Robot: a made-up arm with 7 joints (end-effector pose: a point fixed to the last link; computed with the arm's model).
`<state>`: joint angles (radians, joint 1 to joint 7).
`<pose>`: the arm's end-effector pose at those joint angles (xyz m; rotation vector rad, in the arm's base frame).
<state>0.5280 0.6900 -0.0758 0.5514 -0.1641 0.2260 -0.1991</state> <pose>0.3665 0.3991 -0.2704 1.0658 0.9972 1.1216</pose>
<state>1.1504 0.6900 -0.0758 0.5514 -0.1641 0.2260 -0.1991</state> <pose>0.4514 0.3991 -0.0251 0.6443 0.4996 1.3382</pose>
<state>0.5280 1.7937 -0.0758 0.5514 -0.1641 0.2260 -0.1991</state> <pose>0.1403 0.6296 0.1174 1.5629 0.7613 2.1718</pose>
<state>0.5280 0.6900 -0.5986 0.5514 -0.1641 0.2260 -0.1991</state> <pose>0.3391 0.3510 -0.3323 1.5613 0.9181 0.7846</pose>
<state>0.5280 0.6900 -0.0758 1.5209 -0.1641 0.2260 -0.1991</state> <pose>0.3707 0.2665 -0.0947 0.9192 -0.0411 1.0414</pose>
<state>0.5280 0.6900 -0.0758 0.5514 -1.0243 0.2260 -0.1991</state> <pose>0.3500 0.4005 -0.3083 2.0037 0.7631 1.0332</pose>
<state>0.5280 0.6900 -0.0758 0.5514 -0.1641 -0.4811 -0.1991</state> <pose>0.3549 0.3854 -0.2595 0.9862 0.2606 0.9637</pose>
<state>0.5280 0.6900 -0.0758 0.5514 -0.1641 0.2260 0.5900</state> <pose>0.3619 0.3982 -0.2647 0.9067 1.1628 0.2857</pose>
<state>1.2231 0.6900 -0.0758 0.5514 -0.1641 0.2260 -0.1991</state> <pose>0.4509 0.3991 0.0057 0.5935 0.4408 1.3566</pose>
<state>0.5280 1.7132 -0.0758 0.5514 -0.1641 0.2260 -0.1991</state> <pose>0.1598 0.6310 0.0839 1.5306 0.7896 2.0939</pose>
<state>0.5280 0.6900 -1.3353 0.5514 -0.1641 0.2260 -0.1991</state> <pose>0.2496 0.3316 -0.4030 2.1678 0.7135 0.2017</pose>
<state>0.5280 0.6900 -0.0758 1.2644 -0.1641 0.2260 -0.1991</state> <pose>0.3900 0.3051 -0.1369 0.9727 0.2283 1.0796</pose>
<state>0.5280 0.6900 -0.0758 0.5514 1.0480 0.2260 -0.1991</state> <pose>0.3557 0.4398 -0.2327 -0.2562 1.0589 0.9866</pose>
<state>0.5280 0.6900 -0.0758 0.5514 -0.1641 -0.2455 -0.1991</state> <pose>0.3601 0.3895 -0.2622 1.0218 0.5021 1.0246</pose>
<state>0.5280 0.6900 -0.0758 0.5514 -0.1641 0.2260 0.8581</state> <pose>0.3608 0.3991 -0.2625 0.8314 1.1877 0.0037</pose>
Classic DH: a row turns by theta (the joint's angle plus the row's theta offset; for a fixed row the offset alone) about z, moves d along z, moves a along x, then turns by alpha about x. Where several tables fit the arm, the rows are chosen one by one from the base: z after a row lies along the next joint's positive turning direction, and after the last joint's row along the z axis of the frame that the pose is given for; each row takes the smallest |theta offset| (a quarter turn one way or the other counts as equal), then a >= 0, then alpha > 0; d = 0 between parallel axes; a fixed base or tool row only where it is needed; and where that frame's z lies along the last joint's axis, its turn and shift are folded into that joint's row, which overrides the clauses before.
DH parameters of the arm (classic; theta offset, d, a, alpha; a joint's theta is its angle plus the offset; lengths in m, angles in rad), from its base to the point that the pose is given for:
base (fixed): 0 -0.0158 0.0276 1.5708
joint 1: 1.5708 -0.1498 0.021 1.5708
joint 2: -1.5708 0.0206 0.0016 -1.5708
joint 3: -1.5708 -0.2885 0.0054 1.5708
joint 4: 0 0.0276 -0.0134 -1.5708
joint 5: 0 -0.2156 0.0189 -1.5708
joint 6: 1.5708 -0.0167 0.0156 -1.5708
joint 7: -1.1271 -0.0261 -0.0096 -2.6658
tool (fixed): -0.6951 0.001 0 0

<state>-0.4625 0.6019 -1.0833 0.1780 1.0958 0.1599 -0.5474</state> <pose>-0.1205 0.3873 -0.4361 1.6000 2.1810 0.8364</pose>
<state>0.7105 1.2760 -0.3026 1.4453 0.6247 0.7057 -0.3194</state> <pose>0.3242 0.4003 0.0243 0.8148 0.5718 1.1876</pose>
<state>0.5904 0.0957 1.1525 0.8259 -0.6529 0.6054 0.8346</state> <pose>0.3841 0.3328 -0.2694 -0.2150 1.1947 0.2352</pose>
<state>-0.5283 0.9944 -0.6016 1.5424 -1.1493 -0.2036 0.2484</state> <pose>0.0098 0.3059 -0.3639 2.1470 -0.0509 -1.0721</pose>
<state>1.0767 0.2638 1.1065 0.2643 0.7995 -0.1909 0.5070</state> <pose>0.4408 0.3584 -0.1559 -1.3587 -0.0371 0.5410</pose>
